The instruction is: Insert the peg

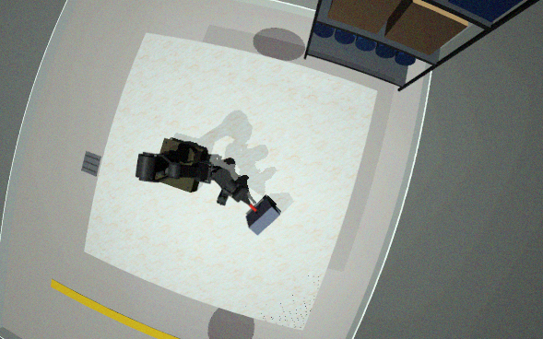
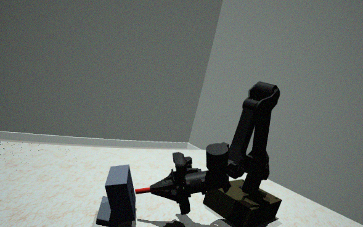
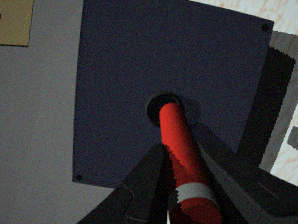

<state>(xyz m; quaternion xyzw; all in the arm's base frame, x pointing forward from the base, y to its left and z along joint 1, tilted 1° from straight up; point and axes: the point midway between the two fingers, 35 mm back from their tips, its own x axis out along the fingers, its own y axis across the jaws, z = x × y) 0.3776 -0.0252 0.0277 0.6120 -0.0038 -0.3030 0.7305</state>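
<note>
Right now my gripper tip is 7 cm short of the sloped panel, 3 cm to the left of it and 2 cm above it. Round my gripper tip: red peg: 1 cm behind, 1 cm to the left, 1 cm above.
</note>
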